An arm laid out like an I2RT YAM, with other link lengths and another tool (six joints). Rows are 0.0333 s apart.
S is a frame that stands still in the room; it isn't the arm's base.
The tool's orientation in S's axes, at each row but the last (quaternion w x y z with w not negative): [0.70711, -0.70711, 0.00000, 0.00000]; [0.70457, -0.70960, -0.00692, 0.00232]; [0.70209, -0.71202, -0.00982, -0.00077]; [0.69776, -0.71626, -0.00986, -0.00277]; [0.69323, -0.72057, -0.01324, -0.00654]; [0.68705, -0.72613, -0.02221, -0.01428]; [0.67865, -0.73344, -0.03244, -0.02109]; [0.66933, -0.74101, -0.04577, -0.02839]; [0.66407, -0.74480, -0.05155, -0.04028]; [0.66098, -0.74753, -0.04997, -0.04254]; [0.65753, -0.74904, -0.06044, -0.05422]
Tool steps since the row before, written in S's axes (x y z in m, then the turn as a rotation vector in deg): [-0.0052, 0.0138, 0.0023, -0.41, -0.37, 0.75]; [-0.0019, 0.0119, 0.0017, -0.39, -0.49, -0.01]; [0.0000, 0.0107, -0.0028, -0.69, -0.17, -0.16]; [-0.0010, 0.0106, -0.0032, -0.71, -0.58, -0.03]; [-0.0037, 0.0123, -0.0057, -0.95, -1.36, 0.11]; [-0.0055, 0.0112, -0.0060, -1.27, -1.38, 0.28]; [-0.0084, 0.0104, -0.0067, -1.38, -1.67, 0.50]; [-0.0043, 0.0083, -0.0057, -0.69, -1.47, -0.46]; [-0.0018, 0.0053, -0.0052, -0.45, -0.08, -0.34]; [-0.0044, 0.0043, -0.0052, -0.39, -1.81, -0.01]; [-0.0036, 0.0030, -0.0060, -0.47, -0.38, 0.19]
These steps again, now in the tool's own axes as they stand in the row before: [-0.0052, -0.0023, 0.0138, -0.41, -0.75, -0.37]; [-0.0017, -0.0018, 0.0119, -0.40, 0.01, -0.48]; [0.0001, 0.0027, 0.0107, -0.69, 0.15, -0.16]; [-0.0009, 0.0029, 0.0107, -0.72, 0.03, -0.57]; [-0.0037, 0.0051, 0.0125, -0.96, -0.08, -1.35]; [-0.0057, 0.0051, 0.0116, -1.27, -0.27, -1.38]; [-0.0087, 0.0052, 0.0110, -1.37, -0.47, -1.69]; [-0.0046, 0.0044, 0.0089, -0.78, 0.53, -1.40]; [-0.0023, 0.0043, 0.0059, -0.49, 0.29, -0.04]; [-0.0050, 0.0040, 0.0049, -0.42, 0.18, -1.79]; [-0.0045, 0.0049, 0.0037, -0.44, -0.21, -0.40]
